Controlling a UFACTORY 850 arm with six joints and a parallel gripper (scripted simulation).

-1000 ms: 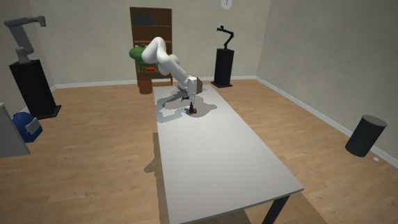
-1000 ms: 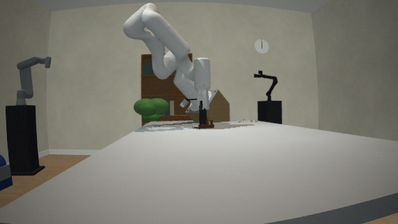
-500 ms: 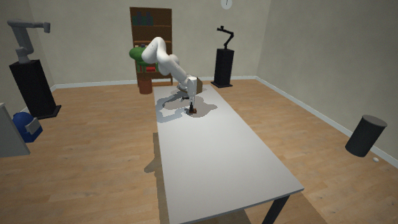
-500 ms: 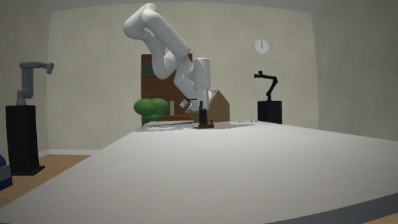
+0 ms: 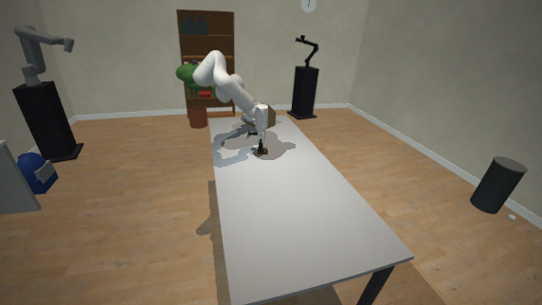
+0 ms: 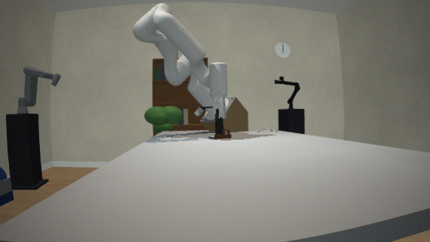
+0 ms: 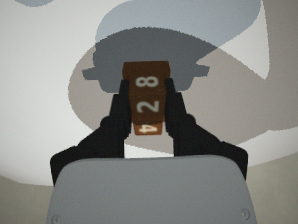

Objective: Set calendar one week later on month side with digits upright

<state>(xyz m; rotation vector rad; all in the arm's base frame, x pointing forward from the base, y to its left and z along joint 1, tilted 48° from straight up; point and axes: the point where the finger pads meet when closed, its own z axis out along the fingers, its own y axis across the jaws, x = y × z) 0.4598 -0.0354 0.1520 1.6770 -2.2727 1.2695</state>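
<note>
Now: the tray 30 mm below my hand, 20 mm to the left of it and 10 mm ahead of it. Round my hand: brown cube: 20 mm below.
</note>
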